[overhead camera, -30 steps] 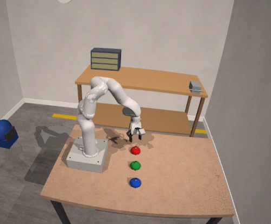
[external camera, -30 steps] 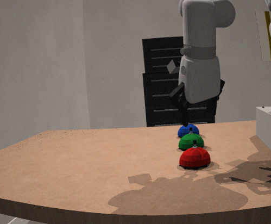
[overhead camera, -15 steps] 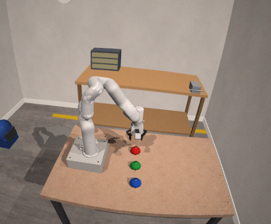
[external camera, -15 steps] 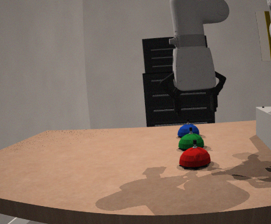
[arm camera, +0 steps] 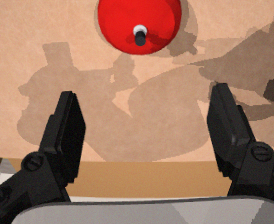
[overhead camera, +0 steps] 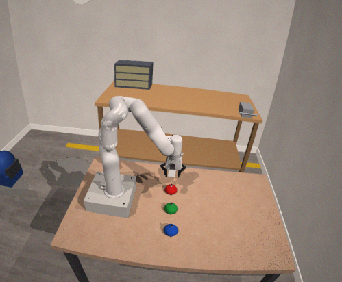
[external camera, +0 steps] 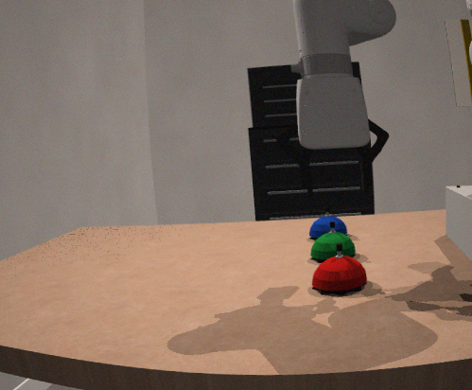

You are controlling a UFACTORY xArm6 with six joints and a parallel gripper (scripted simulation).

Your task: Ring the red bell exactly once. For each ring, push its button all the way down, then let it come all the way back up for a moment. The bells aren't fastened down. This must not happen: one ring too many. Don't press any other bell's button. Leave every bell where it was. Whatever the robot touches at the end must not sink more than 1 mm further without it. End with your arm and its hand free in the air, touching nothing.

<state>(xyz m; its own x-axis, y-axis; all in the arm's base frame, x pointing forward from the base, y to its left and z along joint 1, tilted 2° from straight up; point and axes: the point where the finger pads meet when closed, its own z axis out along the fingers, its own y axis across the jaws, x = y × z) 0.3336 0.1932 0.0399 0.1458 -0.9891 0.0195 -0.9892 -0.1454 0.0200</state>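
Now: hand 110 mm above the red bell. Also, from my hand: green bell (170 mm to the right, 110 mm below, 30 mm ahead); blue bell (340 mm to the right, 110 mm below, 50 mm ahead).
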